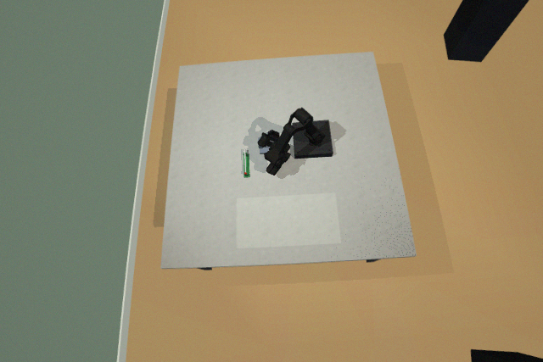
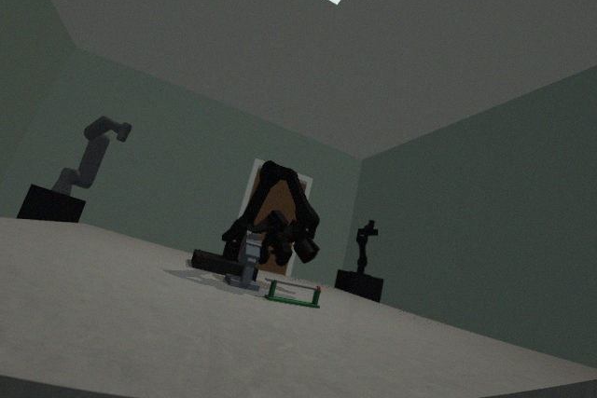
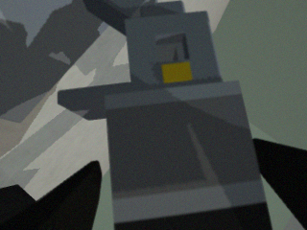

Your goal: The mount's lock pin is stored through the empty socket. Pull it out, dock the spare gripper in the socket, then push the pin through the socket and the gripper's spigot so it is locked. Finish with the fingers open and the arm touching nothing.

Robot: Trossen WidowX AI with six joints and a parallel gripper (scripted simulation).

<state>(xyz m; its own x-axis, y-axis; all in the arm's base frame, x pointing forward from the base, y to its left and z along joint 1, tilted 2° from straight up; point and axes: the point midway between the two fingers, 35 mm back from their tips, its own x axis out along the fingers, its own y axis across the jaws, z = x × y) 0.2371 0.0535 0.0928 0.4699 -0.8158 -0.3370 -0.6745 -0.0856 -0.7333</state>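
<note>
The spare gripper lies 20 mm to the left of my gripper tip. Round my gripper tip: green rack 140 mm to the left, 120 mm ahead, 100 mm below; then grey mount socket 60 mm below, 20 mm to the left, 20 mm ahead.
</note>
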